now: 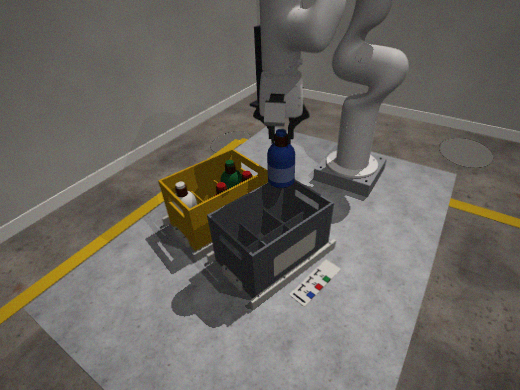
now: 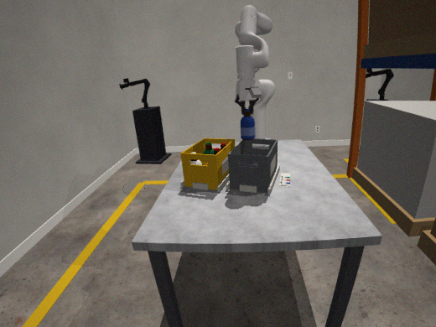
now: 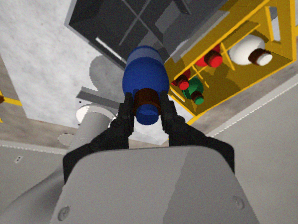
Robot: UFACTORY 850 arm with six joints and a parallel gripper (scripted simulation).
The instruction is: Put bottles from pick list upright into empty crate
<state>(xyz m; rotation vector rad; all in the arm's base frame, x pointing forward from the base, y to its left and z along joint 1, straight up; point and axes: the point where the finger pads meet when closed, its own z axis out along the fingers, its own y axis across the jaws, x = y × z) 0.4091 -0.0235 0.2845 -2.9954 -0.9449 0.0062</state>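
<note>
The blue-label bottle is 70 mm below my hand. From my hand the other things lie so: grey crate (90 mm ahead, 40 mm to the left, 250 mm below); then red bottle (90 mm ahead, 150 mm to the right, 250 mm below); then yellow crate (80 mm ahead, 190 mm to the right, 250 mm below).
</note>
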